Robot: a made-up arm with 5 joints.
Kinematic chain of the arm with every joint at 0, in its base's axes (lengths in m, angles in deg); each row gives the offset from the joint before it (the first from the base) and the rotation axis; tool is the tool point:
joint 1: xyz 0 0 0.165 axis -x
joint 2: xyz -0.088 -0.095 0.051 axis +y
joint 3: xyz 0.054 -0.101 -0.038 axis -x
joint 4: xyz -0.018 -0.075 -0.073 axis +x
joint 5: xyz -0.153 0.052 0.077 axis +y
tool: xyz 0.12 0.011 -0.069
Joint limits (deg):
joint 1: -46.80..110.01
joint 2: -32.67..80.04
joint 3: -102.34..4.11
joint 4: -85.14..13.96
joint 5: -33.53..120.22
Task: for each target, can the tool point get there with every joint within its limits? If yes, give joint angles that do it. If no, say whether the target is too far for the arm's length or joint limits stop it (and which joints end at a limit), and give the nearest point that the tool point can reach.
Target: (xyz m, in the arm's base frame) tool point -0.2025 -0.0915 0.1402
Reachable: yes | joints 25.36 31.09 -78.50 -71.11 26.24
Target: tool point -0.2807 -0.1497 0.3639
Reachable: yes | joints 82.42 17.07 -25.43 -61.38 66.89
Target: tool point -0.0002 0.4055 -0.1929
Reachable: no: joint limits stop it (at a limit: joint 1, joint 2, joint 4) | nearest point -0.1088 0.0705 -0.0707 | short by 0.373 m
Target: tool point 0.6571 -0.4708 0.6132
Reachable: no: too far | nearest point -0.0001 -0.2120 0.3668 | short by 0.748 m
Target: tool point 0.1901 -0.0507 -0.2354
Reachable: no: joint limits stop it (at a limit: joint 1, joint 2, joint 4) | nearest point -0.0063 -0.0781 -0.1116 | short by 0.234 m
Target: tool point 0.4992 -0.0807 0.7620
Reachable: no: too far | nearest point -0.0039 -0.0401 0.4616 | short by 0.587 m
